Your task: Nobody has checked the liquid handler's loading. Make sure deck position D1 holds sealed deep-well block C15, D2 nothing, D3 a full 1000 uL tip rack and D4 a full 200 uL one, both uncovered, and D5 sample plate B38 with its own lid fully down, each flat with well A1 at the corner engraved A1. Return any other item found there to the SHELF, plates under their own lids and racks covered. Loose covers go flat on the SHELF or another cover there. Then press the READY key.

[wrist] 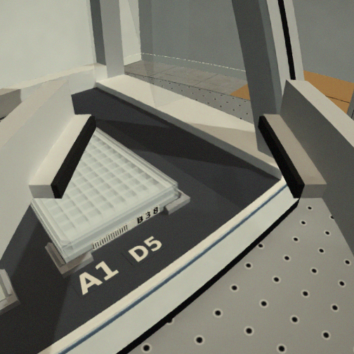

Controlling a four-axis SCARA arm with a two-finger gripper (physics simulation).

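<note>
Sample plate B38 [117, 187] sits at deck position D5, its label facing the front and its near corners at the corner brackets. It looks flat, with a clear lid [172, 187] over it that appears level; whether it is fully down is hard to tell. The engraved A1 [98, 277] lies by the plate's near left corner; well A1's marking is not readable. My gripper [176, 100] is shut to its narrow setting, with a gap between the pads and nothing held. The left finger overlaps the plate's left side in the view. D1 to D4, the SHELF and READY key do not show.
The deck's raised front edge [200, 267] runs diagonally below the plate, with a perforated bench [290, 272] beyond it. A pale side rail [190, 122] and grey upright posts [111, 40] stand behind. Part of another bracket [9, 295] shows at the lower left.
</note>
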